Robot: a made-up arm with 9 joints. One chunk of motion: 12 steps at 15 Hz.
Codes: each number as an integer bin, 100 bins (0 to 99) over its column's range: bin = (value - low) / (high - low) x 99, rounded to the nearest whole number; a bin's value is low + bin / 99 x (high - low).
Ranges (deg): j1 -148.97..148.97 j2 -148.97..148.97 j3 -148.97..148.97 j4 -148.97..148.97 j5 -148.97..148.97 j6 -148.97..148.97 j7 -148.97..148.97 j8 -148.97..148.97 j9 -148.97..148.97
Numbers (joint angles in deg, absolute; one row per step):
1: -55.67 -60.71 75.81 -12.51 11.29 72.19 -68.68 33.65 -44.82
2: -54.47 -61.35 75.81 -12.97 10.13 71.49 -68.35 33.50 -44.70
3: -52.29 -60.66 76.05 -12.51 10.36 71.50 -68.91 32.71 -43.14
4: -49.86 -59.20 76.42 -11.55 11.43 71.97 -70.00 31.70 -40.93
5: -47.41 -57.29 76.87 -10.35 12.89 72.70 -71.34 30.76 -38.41
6: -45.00 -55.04 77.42 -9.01 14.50 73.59 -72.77 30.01 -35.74
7: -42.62 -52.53 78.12 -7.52 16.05 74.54 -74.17 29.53 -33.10
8: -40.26 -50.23 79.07 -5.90 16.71 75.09 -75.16 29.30 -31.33
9: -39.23 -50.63 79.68 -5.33 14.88 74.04 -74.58 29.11 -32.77
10: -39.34 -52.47 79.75 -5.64 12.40 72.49 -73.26 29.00 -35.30
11: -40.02 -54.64 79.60 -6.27 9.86 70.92 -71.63 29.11 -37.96
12: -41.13 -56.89 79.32 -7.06 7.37 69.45 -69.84 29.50 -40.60
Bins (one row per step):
1: 31 29 75 45 53 73 27 61 35
2: 31 29 75 45 53 73 27 61 35
3: 32 29 75 45 53 73 27 60 35
4: 33 30 75 46 53 73 26 60 36
5: 34 30 75 46 54 74 26 60 37
6: 35 31 75 47 54 74 25 59 38
7: 35 32 75 47 55 74 25 59 39
8: 36 33 76 48 55 74 25 59 39
9: 36 33 76 48 54 74 25 59 39
10: 36 32 76 48 54 74 25 59 38
11: 36 31 76 47 53 73 26 59 37
12: 36 31 76 47 52 73 26 59 36

